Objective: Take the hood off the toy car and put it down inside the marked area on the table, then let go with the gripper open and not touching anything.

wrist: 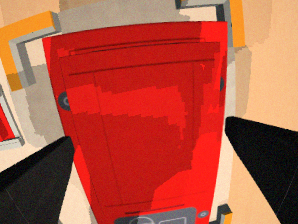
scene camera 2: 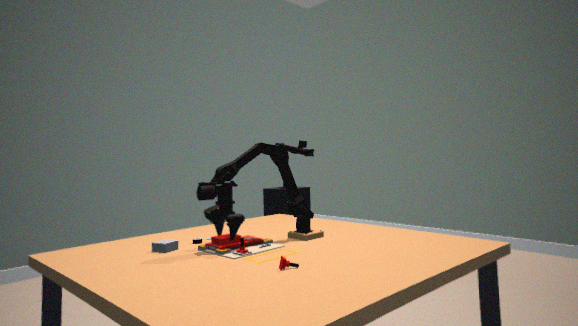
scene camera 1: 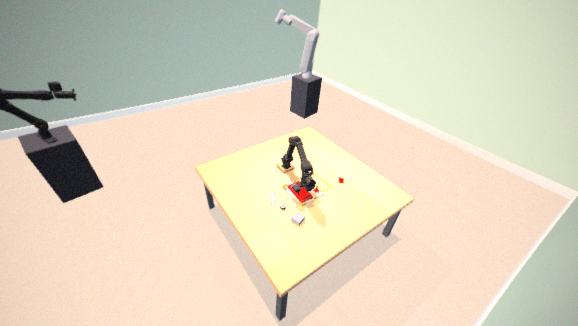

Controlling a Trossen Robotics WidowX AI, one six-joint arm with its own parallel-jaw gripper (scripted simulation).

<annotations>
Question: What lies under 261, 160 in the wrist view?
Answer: The gripper.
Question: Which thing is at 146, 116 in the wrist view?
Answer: A red hood.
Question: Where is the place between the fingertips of the gripper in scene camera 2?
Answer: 225, 238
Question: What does the gripper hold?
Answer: Nothing.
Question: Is the gripper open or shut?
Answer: Open.
</annotations>
